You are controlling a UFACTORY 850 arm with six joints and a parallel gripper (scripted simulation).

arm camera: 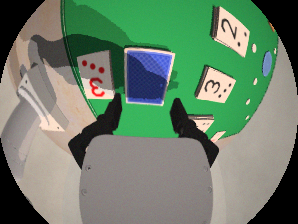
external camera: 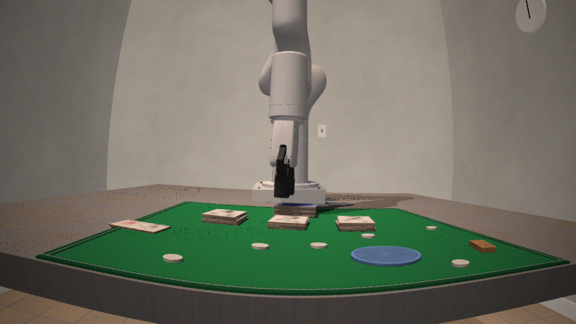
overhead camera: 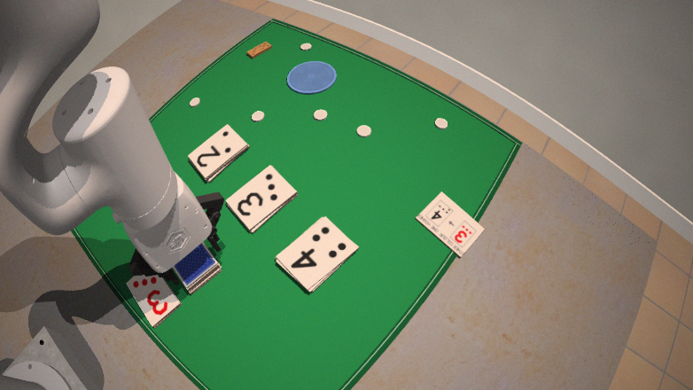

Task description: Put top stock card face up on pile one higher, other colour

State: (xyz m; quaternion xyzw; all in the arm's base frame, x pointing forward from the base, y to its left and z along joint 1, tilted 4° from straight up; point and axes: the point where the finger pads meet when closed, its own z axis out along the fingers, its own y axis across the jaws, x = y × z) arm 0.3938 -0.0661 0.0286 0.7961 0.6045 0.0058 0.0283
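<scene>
My gripper is now 3 cm to the right of the card and 3 cm above it. The rest, counted from my hand: green card cloth (18 cm ahead, 1 cm to the left, 7 cm below).
</scene>
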